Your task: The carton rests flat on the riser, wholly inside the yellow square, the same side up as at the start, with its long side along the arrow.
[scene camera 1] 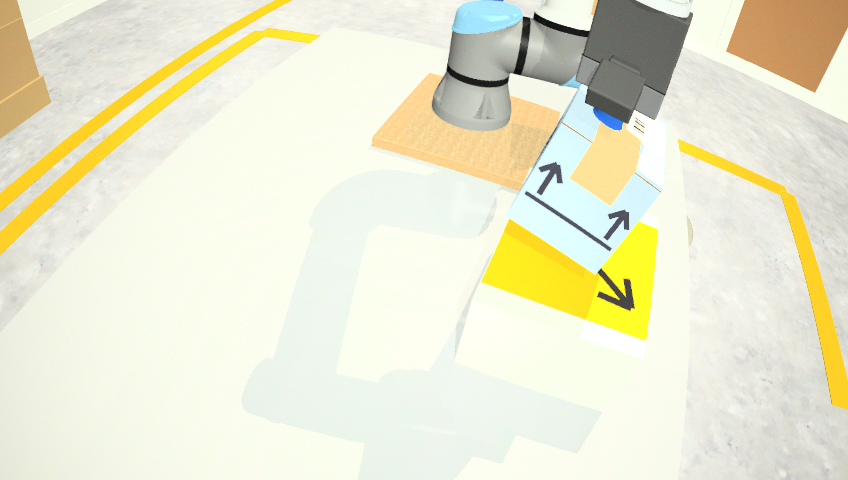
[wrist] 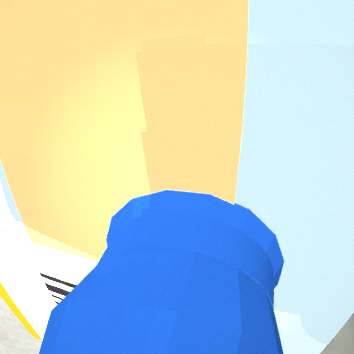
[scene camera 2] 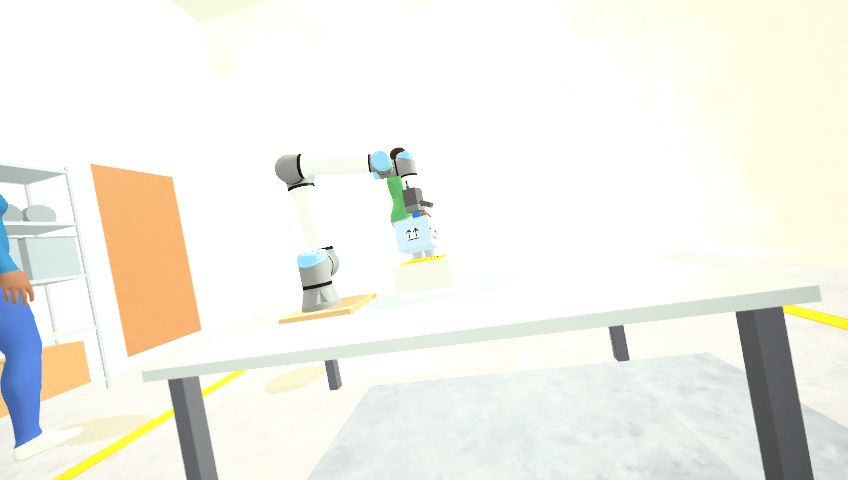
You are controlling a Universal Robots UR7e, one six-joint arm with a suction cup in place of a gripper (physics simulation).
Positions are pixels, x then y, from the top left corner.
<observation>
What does the white riser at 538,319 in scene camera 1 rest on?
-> The table.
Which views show the pale blue carton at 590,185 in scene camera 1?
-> Scene camera 1, the wrist view and scene camera 2: all of them.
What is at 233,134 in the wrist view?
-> A pale blue carton.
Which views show the white riser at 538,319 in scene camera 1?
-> Scene camera 1 and scene camera 2 only.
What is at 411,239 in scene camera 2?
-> A pale blue carton.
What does my suction cup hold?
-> A pale blue carton.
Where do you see a white riser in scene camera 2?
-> At 440,271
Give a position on my suction cup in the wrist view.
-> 223,288
</observation>
